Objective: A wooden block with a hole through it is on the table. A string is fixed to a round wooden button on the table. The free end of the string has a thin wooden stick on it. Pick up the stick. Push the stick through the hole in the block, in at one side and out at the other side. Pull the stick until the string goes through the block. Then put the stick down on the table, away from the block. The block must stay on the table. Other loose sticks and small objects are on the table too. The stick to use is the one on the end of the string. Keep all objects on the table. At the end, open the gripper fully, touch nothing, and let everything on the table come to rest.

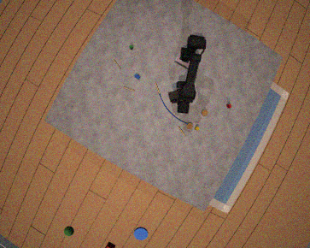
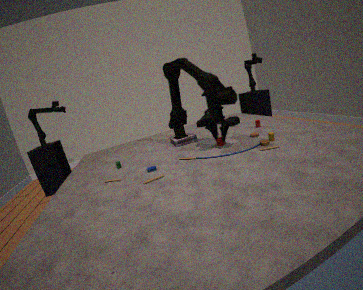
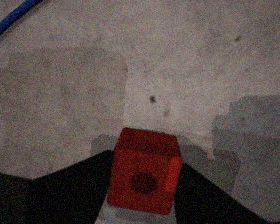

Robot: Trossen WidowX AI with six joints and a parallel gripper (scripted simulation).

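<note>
The thin stick is 150 mm to the right of my gripper tip, 30 mm below it and 10 mm ahead of it. From my gripper tip the other things lie so: round button: 140 mm to the left, 120 mm ahead, 20 mm below; then yellow piece: 190 mm to the left, 120 mm ahead, 10 mm below; then red wooden block: right at my gripper tip.
</note>
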